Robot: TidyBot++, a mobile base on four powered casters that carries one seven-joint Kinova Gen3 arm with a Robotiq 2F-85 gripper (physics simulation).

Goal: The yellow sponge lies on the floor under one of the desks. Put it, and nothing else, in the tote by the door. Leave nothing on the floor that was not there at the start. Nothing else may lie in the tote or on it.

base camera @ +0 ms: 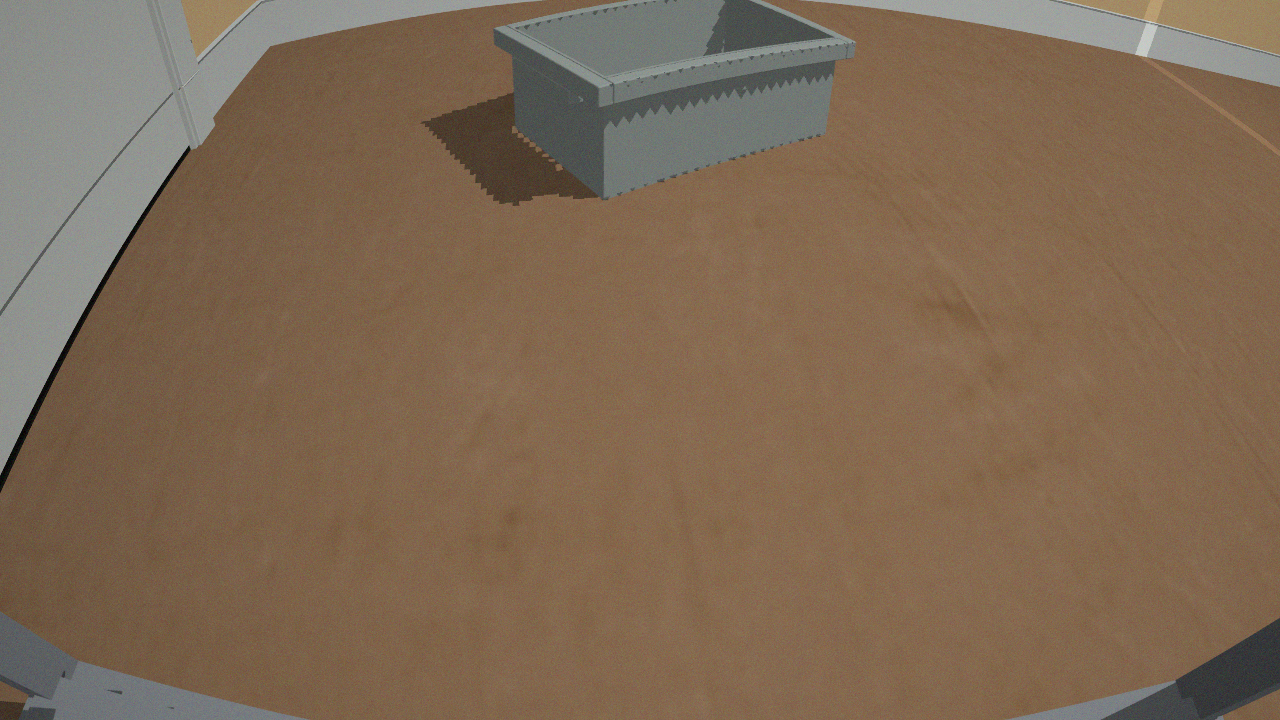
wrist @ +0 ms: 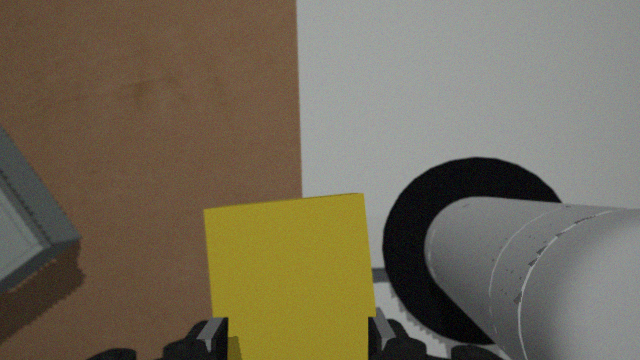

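Seen in the pictures: gripper, fingertip midpoint: [wrist: 299, 330]; arm's base at its link origin: [wrist: 479, 250].
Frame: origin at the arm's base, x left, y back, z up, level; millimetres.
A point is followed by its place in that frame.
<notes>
The yellow sponge [wrist: 292, 260] {x -31, y -137, z 187 mm} is held between the two fingertips of my gripper [wrist: 299, 330] {x 2, y -137, z 172 mm}, at the bottom middle of the wrist view. The gripper is shut on it, and the sponge hangs above the floor and the edge of my base. The grey tote [base camera: 716, 129] {x -70, y -687, z -357 mm} [wrist: 62, 240] {x 25, y -621, z -346 mm} stands on the floor at the top middle of the base view, and a corner of it shows at the left edge of the wrist view. The part of its inside that shows in the base view holds no object that I can see; its near inner floor is hidden by the wall.
My white base top [wrist: 450, 90] and the arm's grey lower part [wrist: 565, 270] {x -26, y -37, z 190 mm} fill the right of the wrist view. A white door or panel [base camera: 71, 116] {x 541, y -590, z -236 mm} runs along the left of the base view. A pale skirting [base camera: 1199, 58] {x -1443, y -1533, z -369 mm} runs behind the tote. The floor [base camera: 644, 402] {x -8, y -402, z -397 mm} is brown.
</notes>
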